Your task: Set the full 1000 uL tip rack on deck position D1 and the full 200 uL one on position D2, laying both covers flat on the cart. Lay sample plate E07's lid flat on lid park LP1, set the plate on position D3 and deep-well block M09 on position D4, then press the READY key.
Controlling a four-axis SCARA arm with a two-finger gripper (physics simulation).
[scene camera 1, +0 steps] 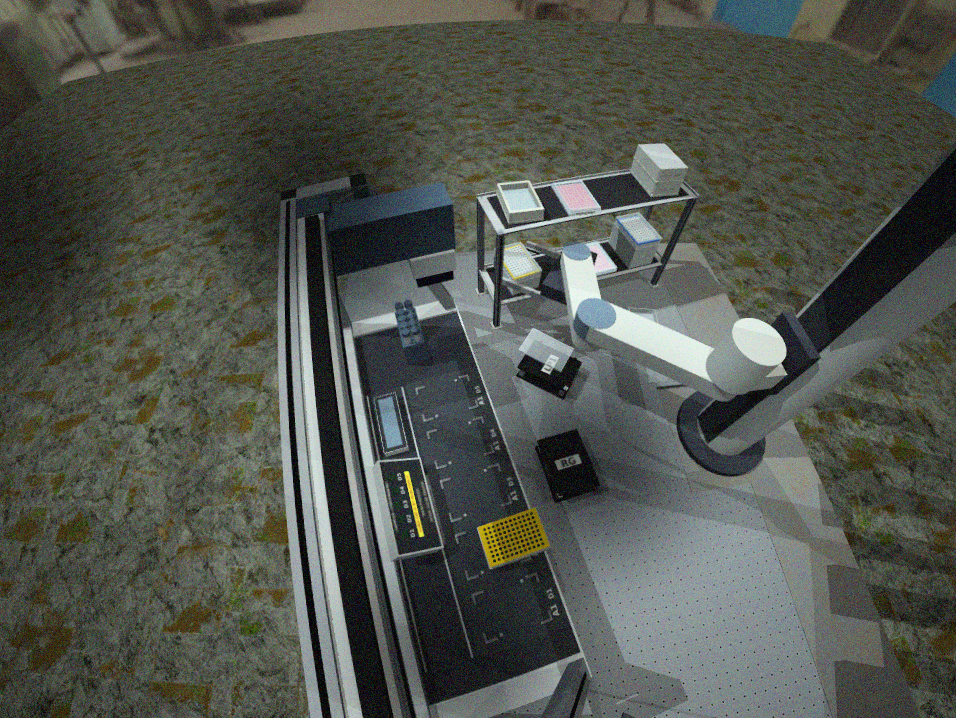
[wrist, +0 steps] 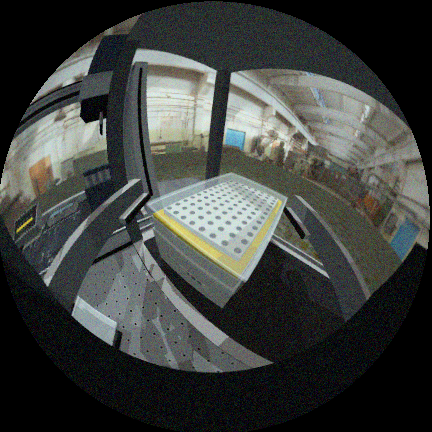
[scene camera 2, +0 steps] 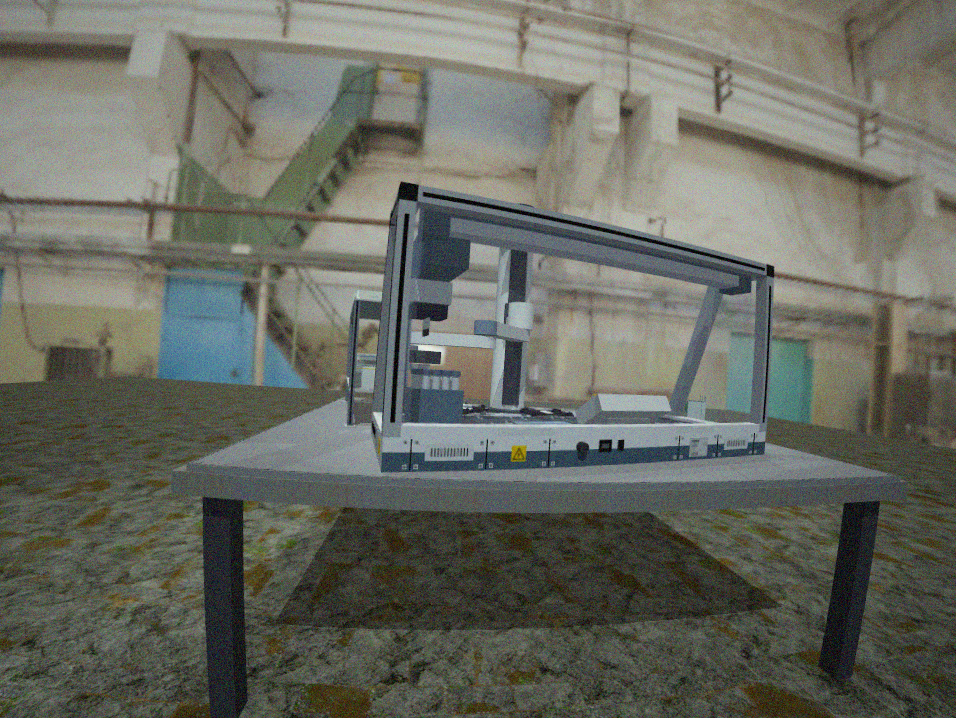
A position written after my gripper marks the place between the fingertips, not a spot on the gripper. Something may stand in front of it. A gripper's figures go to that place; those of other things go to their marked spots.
My gripper [scene camera 1: 514, 261]: 1.12 m from the lens. A black LP1 pad [scene camera 1: 534, 367]: 1.04 m from the lens.
